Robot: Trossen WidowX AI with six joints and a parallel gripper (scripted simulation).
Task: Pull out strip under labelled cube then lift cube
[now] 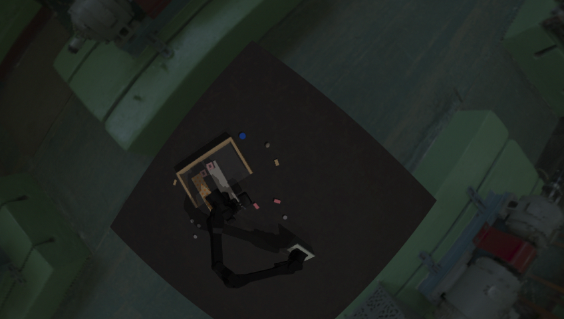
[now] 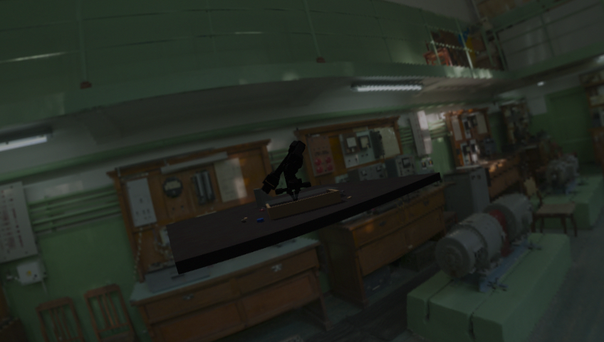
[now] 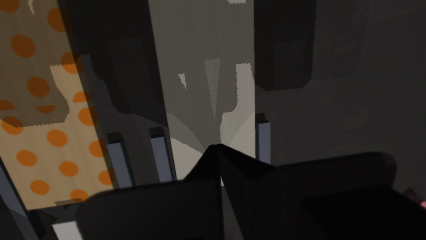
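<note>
Now: the pale grey strip 9 cm ahead of my gripper tip and 4 cm to the right of it.
</note>
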